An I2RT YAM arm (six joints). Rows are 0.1 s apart.
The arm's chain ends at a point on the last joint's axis. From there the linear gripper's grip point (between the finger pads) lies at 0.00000 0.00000 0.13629 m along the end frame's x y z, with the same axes.
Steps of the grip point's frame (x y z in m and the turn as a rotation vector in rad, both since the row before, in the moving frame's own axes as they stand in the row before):
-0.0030, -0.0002, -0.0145, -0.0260, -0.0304, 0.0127
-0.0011, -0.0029, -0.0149, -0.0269, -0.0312, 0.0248
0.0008, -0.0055, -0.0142, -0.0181, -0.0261, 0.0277
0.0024, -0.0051, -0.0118, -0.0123, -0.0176, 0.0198
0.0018, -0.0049, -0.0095, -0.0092, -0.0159, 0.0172
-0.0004, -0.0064, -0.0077, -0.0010, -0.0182, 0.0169
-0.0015, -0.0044, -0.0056, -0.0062, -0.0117, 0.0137
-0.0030, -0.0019, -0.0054, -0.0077, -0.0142, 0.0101
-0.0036, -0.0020, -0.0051, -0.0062, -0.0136, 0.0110
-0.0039, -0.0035, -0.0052, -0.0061, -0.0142, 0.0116
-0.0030, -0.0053, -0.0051, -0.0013, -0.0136, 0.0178
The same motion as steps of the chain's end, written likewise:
0.0012, -0.0037, -0.0144, -0.0260, -0.0304, 0.0127
0.0032, -0.0065, -0.0148, -0.0269, -0.0312, 0.0248
0.0044, -0.0079, -0.0141, -0.0181, -0.0261, 0.0277
0.0048, -0.0068, -0.0118, -0.0123, -0.0176, 0.0198
0.0040, -0.0061, -0.0095, -0.0092, -0.0159, 0.0172
0.0021, -0.0065, -0.0077, -0.0010, -0.0182, 0.0169
0.0001, -0.0052, -0.0056, -0.0062, -0.0117, 0.0137
-0.0011, -0.0029, -0.0054, -0.0077, -0.0142, 0.0101
-0.0017, -0.0028, -0.0051, -0.0062, -0.0136, 0.0110
-0.0020, -0.0043, -0.0052, -0.0061, -0.0142, 0.0116
-0.0011, -0.0055, -0.0051, -0.0013, -0.0136, 0.0178

